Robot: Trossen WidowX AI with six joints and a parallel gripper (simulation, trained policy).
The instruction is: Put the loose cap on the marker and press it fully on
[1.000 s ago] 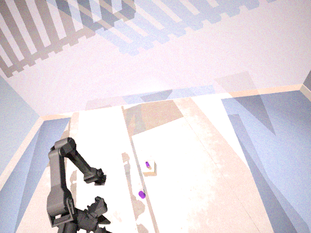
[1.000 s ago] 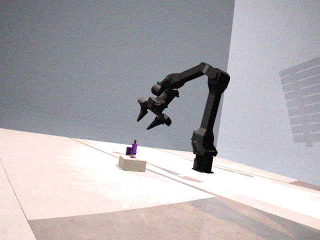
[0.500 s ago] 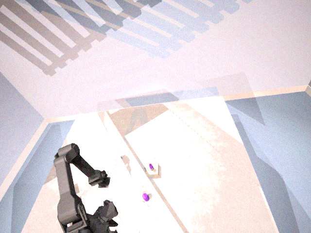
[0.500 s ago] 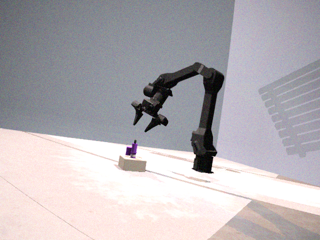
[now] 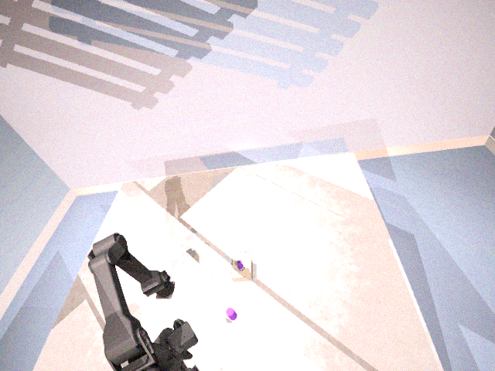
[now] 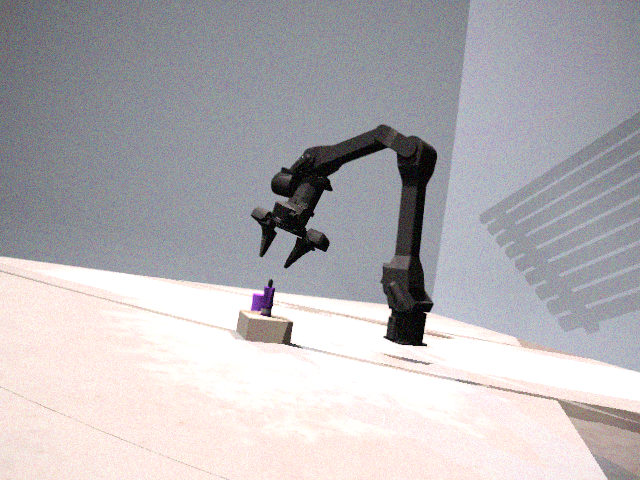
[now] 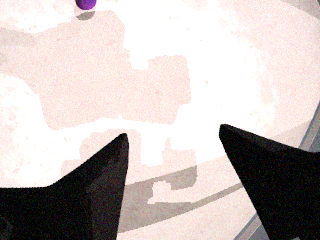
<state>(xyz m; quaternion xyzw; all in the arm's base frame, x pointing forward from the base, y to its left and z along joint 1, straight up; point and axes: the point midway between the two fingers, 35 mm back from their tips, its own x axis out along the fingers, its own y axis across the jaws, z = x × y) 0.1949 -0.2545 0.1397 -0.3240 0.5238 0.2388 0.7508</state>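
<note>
Right now my gripper tip is 60 mm short of the purple cap, 160 mm to the right of it and 80 mm above it. The rest, counted from my gripper tip: tan holder block (90 mm ahead, 310 mm to the left, 90 mm below).
</note>
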